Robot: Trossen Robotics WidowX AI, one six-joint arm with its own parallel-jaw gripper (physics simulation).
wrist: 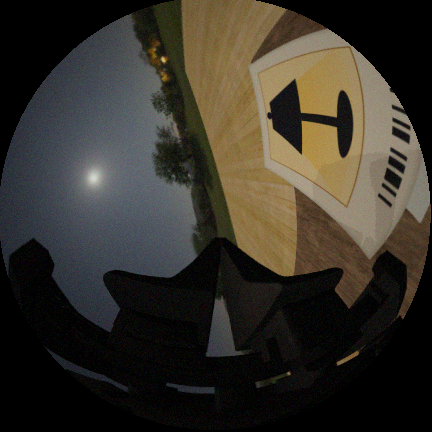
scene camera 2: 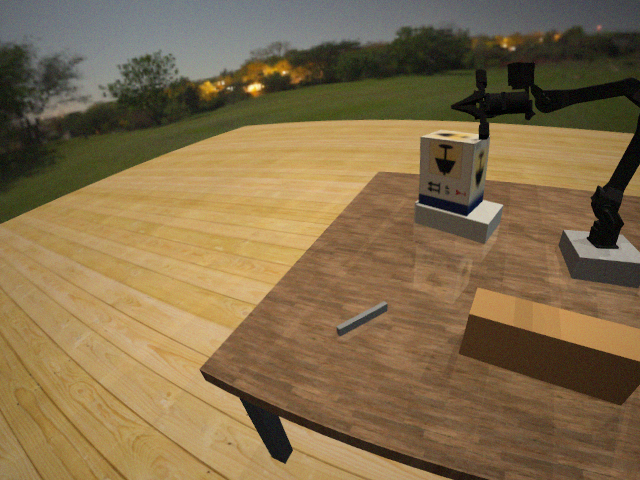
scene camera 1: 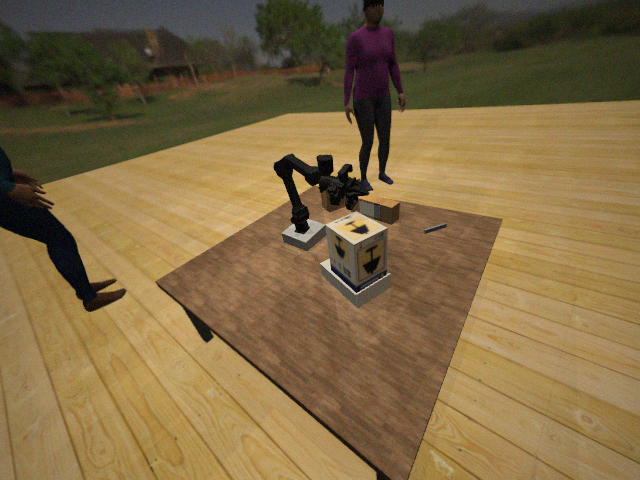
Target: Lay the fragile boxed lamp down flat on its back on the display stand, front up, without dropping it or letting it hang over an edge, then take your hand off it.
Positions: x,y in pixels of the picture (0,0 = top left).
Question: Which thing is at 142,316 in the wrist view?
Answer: My gripper.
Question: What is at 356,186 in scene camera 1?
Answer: My gripper.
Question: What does my gripper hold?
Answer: Nothing.
